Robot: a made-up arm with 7 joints. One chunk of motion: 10 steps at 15 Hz.
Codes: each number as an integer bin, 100 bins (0 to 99) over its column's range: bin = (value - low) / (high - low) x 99, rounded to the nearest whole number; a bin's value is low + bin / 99 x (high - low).
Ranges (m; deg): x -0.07..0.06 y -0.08..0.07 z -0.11..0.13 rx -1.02..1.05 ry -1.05..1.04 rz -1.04..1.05
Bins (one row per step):
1: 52 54 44 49 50 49
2: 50 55 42 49 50 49
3: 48 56 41 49 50 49
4: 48 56 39 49 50 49
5: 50 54 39 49 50 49
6: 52 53 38 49 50 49
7: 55 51 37 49 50 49
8: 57 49 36 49 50 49
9: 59 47 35 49 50 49
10: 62 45 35 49 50 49
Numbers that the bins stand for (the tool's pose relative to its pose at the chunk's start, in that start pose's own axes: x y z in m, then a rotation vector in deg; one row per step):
1: -0.0017 0.0018 -0.0033 0.00 0.01 -0.01
2: -0.0043 0.0033 -0.0082 0.00 0.01 -0.01
3: -0.0070 0.0048 -0.0106 0.00 0.01 -0.01
4: -0.0070 0.0048 -0.0155 0.00 0.01 -0.01
5: -0.0043 0.0018 -0.0155 0.00 0.01 -0.01
6: -0.0017 0.0003 -0.0179 0.00 0.01 -0.01
7: 0.0022 -0.0027 -0.0203 0.00 0.01 -0.01
8: 0.0048 -0.0058 -0.0227 0.00 0.01 -0.01
9: 0.0075 -0.0088 -0.0252 0.00 0.01 -0.01
10: 0.0114 -0.0118 -0.0252 0.00 0.01 -0.01

